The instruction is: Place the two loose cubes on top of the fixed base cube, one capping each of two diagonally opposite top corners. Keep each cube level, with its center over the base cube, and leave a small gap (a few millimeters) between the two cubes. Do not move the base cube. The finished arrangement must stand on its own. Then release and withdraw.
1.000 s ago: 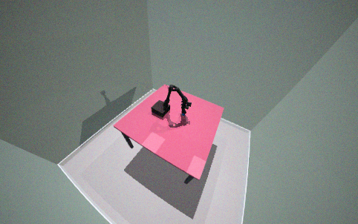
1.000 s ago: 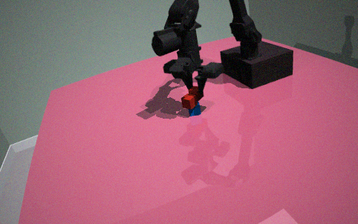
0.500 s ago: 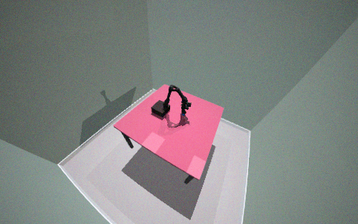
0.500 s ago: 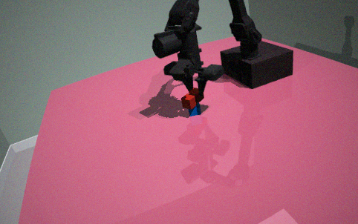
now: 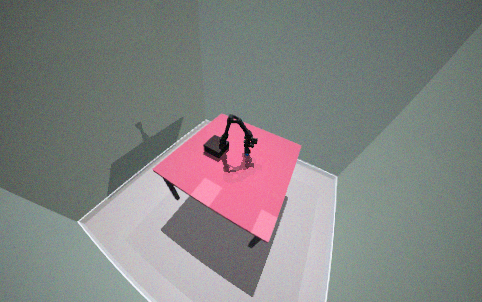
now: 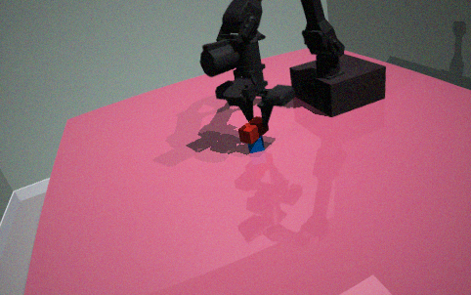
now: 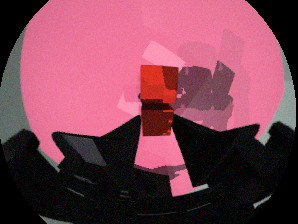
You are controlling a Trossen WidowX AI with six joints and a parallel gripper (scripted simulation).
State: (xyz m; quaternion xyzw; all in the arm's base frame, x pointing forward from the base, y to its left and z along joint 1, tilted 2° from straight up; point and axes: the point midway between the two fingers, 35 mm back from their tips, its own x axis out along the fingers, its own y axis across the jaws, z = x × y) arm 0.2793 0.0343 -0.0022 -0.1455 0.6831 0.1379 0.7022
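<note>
Right now the blue cube is 2 cm ahead of my gripper tip, 1 cm to the left of it and 4 cm below it.
</note>
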